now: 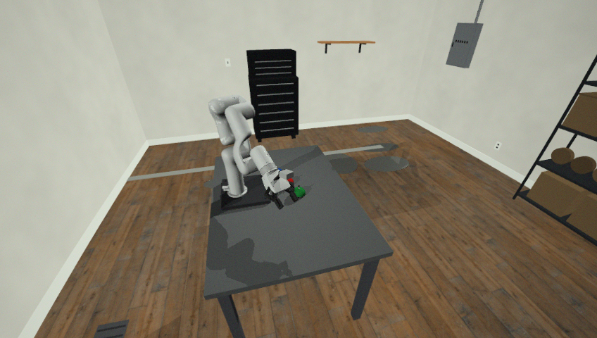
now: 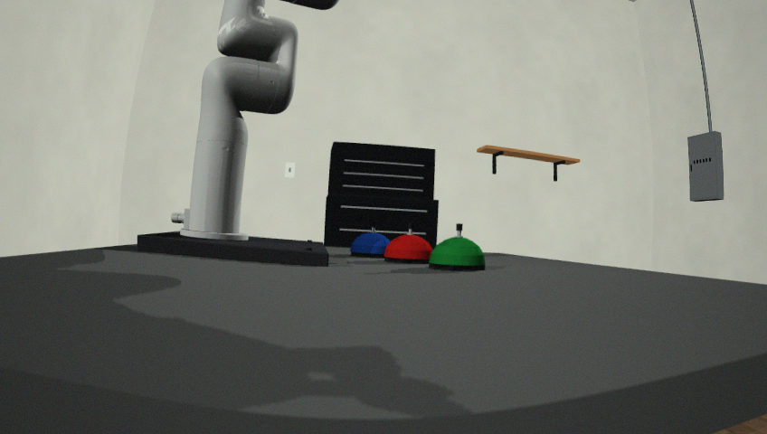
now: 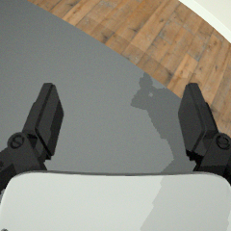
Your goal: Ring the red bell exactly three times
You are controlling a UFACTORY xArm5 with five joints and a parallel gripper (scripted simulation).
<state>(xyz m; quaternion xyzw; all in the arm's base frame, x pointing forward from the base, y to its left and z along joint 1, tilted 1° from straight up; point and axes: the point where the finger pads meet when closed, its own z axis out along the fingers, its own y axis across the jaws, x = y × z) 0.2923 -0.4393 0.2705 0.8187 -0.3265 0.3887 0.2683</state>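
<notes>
The red bell lies 520 mm to the left of my hand, 240 mm below it and 30 mm ahead of it. The rest, counted from my hand: blue bell 640 mm to the left, 240 mm below, 30 mm behind; green bell 400 mm to the left, 240 mm below, 90 mm ahead.
</notes>
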